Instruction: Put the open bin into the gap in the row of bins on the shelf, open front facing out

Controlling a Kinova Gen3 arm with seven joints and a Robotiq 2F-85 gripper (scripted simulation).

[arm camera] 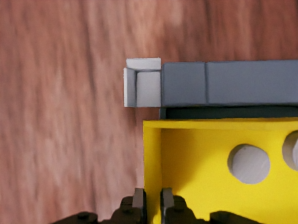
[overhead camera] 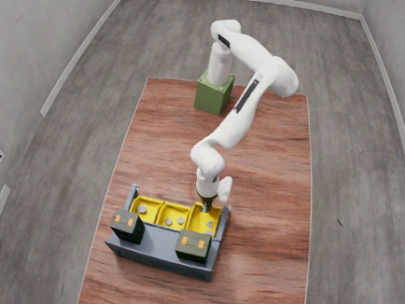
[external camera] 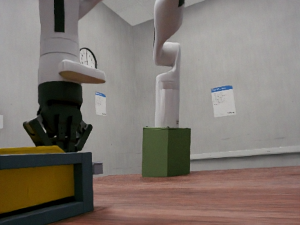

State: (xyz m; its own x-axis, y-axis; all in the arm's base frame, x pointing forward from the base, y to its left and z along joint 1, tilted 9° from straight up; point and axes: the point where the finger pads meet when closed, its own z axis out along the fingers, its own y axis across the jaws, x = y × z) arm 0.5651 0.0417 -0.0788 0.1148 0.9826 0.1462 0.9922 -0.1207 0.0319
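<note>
Now: the grey disc part 100 mm ahead of my hand, 20 mm to the left of it and 30 mm below it. The rest, counted from my hand: grey shelf: 120 mm ahead, 130 mm to the right.
</note>
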